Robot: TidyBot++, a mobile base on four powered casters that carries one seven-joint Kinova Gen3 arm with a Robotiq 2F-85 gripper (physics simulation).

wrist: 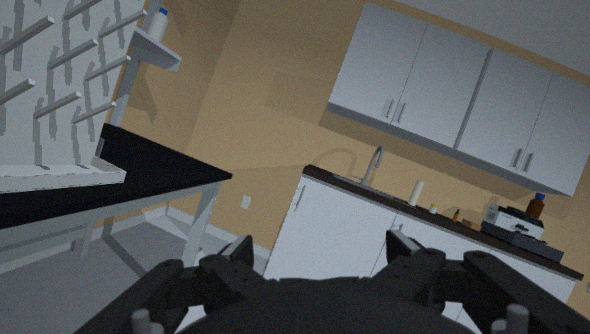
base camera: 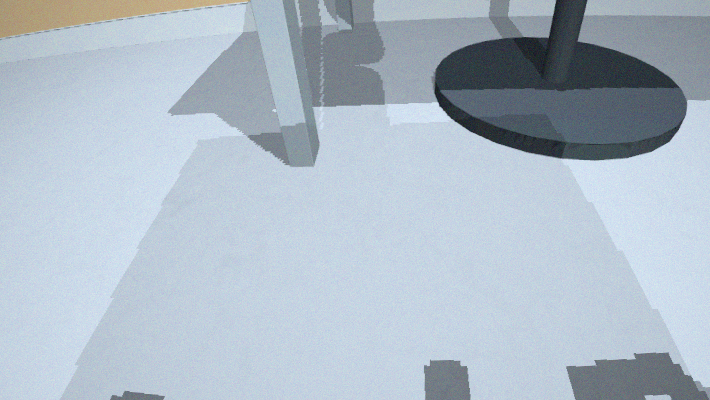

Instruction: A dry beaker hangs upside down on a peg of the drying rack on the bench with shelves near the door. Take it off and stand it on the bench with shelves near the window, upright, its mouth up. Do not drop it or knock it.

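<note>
The white drying rack stands on the black-topped bench at the left of the wrist view. Several bare pegs of it show, slanting up to the right. The beaker does not show in either view. My gripper is open and empty at the bottom of the wrist view, with the rack off to its left. The base camera view shows the floor and a light bench leg; the gripper does not show there.
A round dark stool base stands right of the leg. A shelf with a blue-capped bottle is behind the rack. A sink counter with a tap, bottles and a device lies ahead, under wall cabinets.
</note>
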